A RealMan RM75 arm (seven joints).
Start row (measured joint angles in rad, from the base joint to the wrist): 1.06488 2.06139 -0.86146 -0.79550 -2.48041 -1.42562 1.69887
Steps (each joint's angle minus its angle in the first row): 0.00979 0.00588 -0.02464 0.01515 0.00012 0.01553 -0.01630; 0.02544 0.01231 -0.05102 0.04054 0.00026 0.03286 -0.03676; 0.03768 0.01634 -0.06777 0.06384 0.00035 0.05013 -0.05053; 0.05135 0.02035 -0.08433 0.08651 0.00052 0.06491 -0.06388; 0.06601 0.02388 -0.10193 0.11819 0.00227 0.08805 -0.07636; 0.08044 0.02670 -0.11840 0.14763 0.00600 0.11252 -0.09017; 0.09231 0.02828 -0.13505 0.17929 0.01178 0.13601 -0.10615; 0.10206 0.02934 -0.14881 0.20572 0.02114 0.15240 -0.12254; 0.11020 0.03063 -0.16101 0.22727 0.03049 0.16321 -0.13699; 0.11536 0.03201 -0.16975 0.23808 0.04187 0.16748 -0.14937; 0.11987 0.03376 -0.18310 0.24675 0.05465 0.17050 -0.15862; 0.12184 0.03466 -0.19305 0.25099 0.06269 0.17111 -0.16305
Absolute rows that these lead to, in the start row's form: 1.07467 2.06727 -0.88610 -0.78035 -2.48029 -1.41009 1.68257; 1.09032 2.07370 -0.91248 -0.75496 -2.48015 -1.39276 1.66211; 1.10256 2.07773 -0.92923 -0.73166 -2.48006 -1.37549 1.64834; 1.11623 2.08174 -0.94579 -0.70899 -2.47989 -1.36071 1.63499; 1.13089 2.08527 -0.96339 -0.67731 -2.47814 -1.33757 1.62251; 1.14532 2.08809 -0.97986 -0.64787 -2.47441 -1.31310 1.60870; 1.15719 2.08967 -0.99651 -0.61621 -2.46863 -1.28961 1.59272; 1.16694 2.09073 -1.01027 -0.58978 -2.45927 -1.27322 1.57633; 1.17508 2.09202 -1.02247 -0.56823 -2.44992 -1.26241 1.56188; 1.18024 2.09340 -1.03121 -0.55742 -2.43854 -1.25814 1.54950; 1.18475 2.09515 -1.04456 -0.54875 -2.42576 -1.25512 1.54025; 1.18672 2.09605 -1.05451 -0.54451 -2.41772 -1.25451 1.53582
